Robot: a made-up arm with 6 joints.
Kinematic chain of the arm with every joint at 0, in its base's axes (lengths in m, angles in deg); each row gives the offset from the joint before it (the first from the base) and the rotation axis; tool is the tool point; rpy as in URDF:
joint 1: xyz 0 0 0.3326 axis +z
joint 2: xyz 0 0 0 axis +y
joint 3: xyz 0.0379 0 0.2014 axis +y
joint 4: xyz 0.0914 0 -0.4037 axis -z
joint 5: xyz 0 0 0 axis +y
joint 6: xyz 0.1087 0 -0.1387 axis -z
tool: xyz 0 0 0 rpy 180 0 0
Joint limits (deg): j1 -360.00..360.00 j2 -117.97..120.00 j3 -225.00..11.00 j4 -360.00..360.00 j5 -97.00..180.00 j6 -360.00..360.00
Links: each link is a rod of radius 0.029 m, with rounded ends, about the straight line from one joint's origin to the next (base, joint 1, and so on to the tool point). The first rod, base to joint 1, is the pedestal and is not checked.
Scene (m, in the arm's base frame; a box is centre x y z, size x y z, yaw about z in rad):
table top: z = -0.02
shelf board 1: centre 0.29 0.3 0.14 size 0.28 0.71 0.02 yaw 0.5
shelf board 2: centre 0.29 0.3 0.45 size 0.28 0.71 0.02 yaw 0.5
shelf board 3: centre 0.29 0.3 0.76 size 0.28 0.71 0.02 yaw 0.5
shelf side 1: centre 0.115 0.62 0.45 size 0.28 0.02 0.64 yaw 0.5
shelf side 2: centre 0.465 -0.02 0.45 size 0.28 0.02 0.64 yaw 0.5
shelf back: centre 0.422 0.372 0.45 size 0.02 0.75 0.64 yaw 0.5
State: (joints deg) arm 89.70 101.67 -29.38 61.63 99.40 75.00
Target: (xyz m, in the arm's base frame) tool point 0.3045 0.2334 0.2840
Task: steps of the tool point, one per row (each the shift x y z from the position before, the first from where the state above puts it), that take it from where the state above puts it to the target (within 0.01 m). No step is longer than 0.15 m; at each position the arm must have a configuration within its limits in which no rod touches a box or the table.
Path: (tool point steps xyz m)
1: 0.0175 -0.0220 -0.0077
2: 0.0303 -0.0171 -0.0021
3: 0.0399 -0.0111 0.0075
4: 0.0449 -0.0046 0.0194
5: 0.0448 0.0018 0.0322
6: 0.0578 0.0988 -0.0751
7: 0.0410 0.1117 -0.0176
8: 0.0186 0.0986 0.0293
9: -0.0041 0.0718 0.0588
10: -0.0228 0.0432 0.0725
11: -0.0347 0.0176 0.0777
12: 0.0690 0.0381 -0.0134
13: 0.0717 0.0403 0.0013
14: 0.0680 0.0357 0.0121

